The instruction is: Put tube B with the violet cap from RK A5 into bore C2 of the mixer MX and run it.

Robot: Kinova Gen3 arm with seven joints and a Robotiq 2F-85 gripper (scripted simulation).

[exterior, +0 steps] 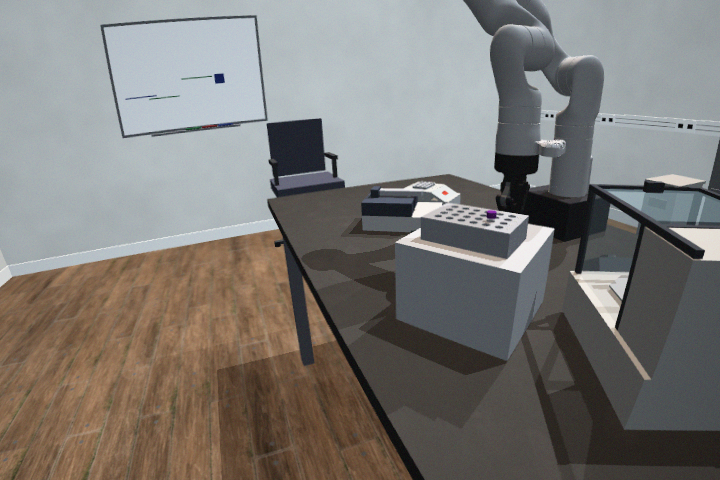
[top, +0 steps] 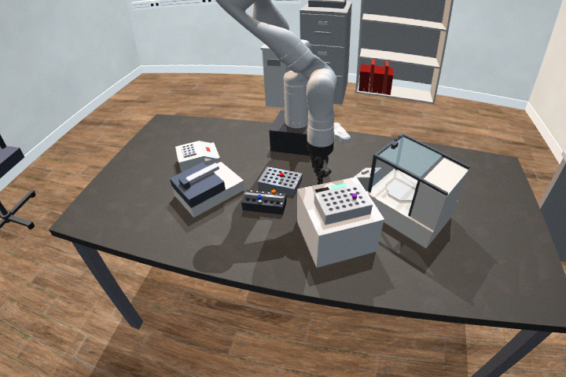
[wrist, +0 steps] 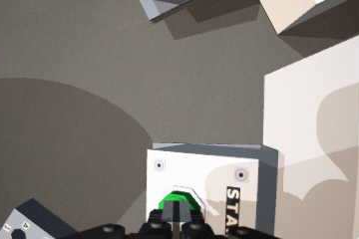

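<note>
The green start key lies 3 cm below my hand. The rest, counted from my hand: dark magnet block MG: 16 cm to the right, 7 cm below, 6 cm ahead; tube rack RK: 14 cm to the right, 8 cm below, 6 cm behind; red-capped tube: 13 cm to the right, 7 cm below, 5 cm behind.
</note>
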